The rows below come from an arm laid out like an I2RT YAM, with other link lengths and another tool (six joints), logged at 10 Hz.
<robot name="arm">
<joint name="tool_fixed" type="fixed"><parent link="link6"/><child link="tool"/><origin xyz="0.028 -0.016 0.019" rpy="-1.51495 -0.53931 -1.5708"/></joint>
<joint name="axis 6" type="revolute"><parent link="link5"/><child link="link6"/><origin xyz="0.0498 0 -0.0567" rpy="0 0 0"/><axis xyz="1 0 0"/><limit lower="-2.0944" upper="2.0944"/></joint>
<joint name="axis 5" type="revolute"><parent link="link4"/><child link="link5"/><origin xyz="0.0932 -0.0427 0.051" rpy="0 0 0"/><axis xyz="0 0 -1"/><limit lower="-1.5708" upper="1.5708"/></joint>
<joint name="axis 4" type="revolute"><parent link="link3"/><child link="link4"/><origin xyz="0.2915 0.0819 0.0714" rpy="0 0 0"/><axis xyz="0 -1 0"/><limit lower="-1.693" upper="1.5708"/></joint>
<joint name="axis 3" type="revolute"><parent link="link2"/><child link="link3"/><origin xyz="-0.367 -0.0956 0" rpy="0 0 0"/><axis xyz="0 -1 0"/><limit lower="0" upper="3.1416"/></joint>
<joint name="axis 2" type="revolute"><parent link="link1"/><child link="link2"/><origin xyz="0.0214 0.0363 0.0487" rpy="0 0 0"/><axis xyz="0 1 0"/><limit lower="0" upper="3.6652"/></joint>
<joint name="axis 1" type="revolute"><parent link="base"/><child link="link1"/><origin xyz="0 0 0.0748" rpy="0 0 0"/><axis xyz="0 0 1"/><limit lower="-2.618" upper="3.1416"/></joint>
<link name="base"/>
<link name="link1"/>
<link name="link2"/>
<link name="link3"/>
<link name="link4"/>
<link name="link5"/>
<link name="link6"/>
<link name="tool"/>
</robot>
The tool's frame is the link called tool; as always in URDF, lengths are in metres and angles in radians.
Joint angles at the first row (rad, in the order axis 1, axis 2, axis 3, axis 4, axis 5, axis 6):
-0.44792 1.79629 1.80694 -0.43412 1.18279 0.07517
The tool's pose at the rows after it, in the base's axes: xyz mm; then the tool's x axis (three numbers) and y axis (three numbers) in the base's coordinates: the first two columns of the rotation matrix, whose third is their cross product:
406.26 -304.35 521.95 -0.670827 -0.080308 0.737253 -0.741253 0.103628 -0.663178
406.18 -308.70 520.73 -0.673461 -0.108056 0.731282 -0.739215 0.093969 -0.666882
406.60 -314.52 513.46 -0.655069 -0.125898 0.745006 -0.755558 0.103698 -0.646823
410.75 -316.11 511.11 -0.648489 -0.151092 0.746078 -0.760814 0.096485 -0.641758
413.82 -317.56 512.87 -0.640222 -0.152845 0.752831 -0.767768 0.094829 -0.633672
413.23 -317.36 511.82 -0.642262 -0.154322 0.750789 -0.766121 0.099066 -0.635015
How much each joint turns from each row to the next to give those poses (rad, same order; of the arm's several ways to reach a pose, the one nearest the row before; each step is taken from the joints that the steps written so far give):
-0.00001 -0.00001 0.00006 0.00004 -0.02757 0.01072
-0.00920 0.00002 0.00006 -0.00005 -0.03838 0.00001
-0.01062 0.00919 -0.00004 -0.02136 -0.01680 0.00001
-0.00011 0.00919 0.01074 -0.01238 -0.02459 0.00000
0.00000 0.01077 0.01988 -0.00921 -0.00013 -0.01074
0.00000 -0.00001 0.00007 -0.00920 0.00000 0.01063

